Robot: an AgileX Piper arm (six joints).
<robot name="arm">
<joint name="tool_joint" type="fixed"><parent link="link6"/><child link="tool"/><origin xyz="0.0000 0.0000 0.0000"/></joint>
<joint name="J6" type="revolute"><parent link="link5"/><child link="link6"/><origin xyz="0.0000 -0.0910 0.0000" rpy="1.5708 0.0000 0.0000"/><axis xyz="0 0 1"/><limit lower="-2.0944" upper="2.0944"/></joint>
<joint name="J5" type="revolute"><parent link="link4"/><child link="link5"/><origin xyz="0.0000 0.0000 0.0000" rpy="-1.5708 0.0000 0.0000"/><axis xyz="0 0 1"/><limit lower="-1.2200" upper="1.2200"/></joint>
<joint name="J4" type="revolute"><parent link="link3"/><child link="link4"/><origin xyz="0.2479 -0.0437 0.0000" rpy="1.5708 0.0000 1.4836"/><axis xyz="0 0 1"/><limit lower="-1.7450" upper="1.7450"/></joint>
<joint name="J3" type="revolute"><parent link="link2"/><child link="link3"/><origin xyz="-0.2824 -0.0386 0.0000"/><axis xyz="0 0 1"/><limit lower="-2.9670" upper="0.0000"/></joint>
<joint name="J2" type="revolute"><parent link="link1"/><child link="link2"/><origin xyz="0.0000 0.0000 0.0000" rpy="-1.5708 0.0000 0.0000"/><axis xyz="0 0 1"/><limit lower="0.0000" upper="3.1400"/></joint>
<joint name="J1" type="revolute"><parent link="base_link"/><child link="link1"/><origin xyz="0.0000 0.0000 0.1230"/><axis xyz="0 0 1"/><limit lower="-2.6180" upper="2.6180"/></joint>
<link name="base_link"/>
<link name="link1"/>
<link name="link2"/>
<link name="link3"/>
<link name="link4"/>
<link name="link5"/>
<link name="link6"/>
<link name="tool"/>
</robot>
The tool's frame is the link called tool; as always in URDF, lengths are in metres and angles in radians.
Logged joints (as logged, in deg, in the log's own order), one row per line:
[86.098 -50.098 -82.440 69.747 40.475 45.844]
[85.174 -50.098 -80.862 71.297 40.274 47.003]
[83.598 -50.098 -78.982 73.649 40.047 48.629]
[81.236 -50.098 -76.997 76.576 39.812 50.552]
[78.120 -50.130 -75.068 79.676 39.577 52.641]
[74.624 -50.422 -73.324 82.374 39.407 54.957]
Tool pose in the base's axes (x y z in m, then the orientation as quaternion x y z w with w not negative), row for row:
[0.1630 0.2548 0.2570 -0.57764 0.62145 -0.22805 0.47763]
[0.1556 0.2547 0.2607 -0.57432 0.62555 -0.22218 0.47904]
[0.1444 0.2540 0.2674 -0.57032 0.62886 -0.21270 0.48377]
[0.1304 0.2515 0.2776 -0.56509 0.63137 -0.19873 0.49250]
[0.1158 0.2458 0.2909 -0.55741 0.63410 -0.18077 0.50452]
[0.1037 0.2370 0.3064 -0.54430 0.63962 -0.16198 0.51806]
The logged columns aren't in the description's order. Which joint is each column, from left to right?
Columns, left to right: J2, J3, J4, J1, J6, J5.
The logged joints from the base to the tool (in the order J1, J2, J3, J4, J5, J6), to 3 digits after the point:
[69.747 86.098 -50.098 -82.440 45.844 40.475]
[71.297 85.174 -50.098 -80.862 47.003 40.274]
[73.649 83.598 -50.098 -78.982 48.629 40.047]
[76.576 81.236 -50.098 -76.997 50.552 39.812]
[79.676 78.120 -50.130 -75.068 52.641 39.577]
[82.374 74.624 -50.422 -73.324 54.957 39.407]

